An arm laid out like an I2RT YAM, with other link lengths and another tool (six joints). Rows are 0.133 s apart.
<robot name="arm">
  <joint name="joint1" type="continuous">
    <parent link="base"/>
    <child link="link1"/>
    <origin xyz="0 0 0.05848"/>
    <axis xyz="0 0 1"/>
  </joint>
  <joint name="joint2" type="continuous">
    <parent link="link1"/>
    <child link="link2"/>
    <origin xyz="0.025 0.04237 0.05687" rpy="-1.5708 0 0"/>
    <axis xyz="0 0 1"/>
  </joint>
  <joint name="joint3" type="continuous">
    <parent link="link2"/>
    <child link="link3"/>
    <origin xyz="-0.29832 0 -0.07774" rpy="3.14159 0 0"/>
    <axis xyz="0 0 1"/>
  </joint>
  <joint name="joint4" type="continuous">
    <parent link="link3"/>
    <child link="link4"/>
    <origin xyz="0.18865 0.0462 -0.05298"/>
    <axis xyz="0 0 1"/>
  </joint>
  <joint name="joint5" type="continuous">
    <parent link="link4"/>
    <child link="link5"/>
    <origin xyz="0.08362 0.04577 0.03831" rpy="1.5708 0 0"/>
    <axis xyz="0 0 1"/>
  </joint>
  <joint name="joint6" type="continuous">
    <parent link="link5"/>
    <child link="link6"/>
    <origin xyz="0.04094 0 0.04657" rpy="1.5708 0 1.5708"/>
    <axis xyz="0 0 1"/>
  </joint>
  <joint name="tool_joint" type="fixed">
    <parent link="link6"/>
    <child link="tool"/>
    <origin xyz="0.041 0.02 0.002" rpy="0 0.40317 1.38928"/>
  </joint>
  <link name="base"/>
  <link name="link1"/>
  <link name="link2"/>
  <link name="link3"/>
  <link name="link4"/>
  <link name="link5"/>
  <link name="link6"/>
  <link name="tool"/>
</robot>
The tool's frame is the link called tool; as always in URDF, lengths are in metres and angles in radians. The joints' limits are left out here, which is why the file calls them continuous.
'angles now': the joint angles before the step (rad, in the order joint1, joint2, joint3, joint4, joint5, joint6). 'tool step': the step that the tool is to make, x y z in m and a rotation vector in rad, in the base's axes. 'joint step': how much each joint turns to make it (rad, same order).
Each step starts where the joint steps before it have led.
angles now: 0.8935, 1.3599, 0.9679, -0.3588, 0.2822, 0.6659
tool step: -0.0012, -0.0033, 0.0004, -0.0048, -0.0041, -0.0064
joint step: -0.0038, -0.0106, -0.0059, -0.0051, 0.0061, -0.0029
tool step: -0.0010, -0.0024, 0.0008, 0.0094, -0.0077, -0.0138
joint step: -0.0036, -0.0116, -0.0064, 0.0050, 0.0075, 0.0072
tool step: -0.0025, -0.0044, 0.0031, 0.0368, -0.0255, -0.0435
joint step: -0.0053, -0.0289, -0.0125, 0.0193, 0.0262, 0.0294
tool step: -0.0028, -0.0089, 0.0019, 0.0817, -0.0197, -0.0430
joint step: -0.0285, -0.0507, -0.0342, 0.0459, -0.0123, 0.0407
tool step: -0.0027, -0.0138, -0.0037, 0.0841, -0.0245, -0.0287
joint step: -0.0505, -0.0636, -0.0719, 0.0810, -0.0400, 0.0204
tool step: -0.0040, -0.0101, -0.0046, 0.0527, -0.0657, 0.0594
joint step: -0.0261, -0.0701, -0.0928, 0.1187, -0.0694, -0.0523
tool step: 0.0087, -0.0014, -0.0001, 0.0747, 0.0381, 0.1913
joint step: -0.0917, 0.0051, -0.0014, 0.0311, -0.2896, -0.0533
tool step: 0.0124, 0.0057, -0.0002, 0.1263, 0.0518, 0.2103
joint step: -0.0915, 0.0424, 0.0035, 0.0712, -0.3295, -0.0066
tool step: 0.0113, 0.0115, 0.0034, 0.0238, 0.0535, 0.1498
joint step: -0.0180, 0.0716, 0.0718, -0.0467, -0.1728, -0.0307
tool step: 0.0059, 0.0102, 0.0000, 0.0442, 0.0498, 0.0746
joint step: -0.0005, 0.0457, 0.0236, 0.0219, -0.0959, 0.0296
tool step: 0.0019, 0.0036, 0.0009, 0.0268, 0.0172, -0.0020
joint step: 0.0011, 0.0106, -0.0011, 0.0368, -0.0111, 0.0390
